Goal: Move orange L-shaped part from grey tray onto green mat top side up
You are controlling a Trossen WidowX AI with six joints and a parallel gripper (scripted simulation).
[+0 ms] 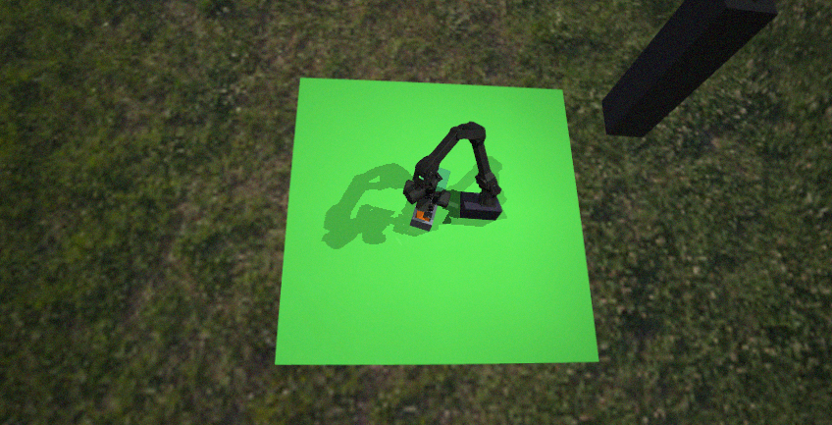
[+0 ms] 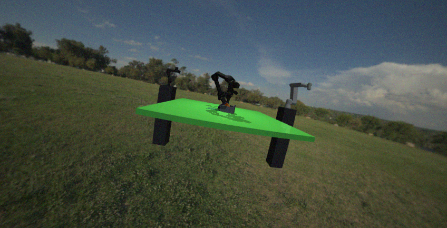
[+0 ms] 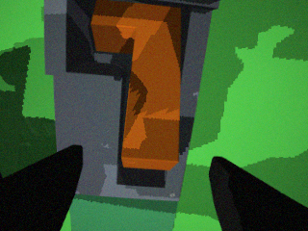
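My gripper tip is now 7 cm above the orange L-shaped part and 3 cm to the right of it.
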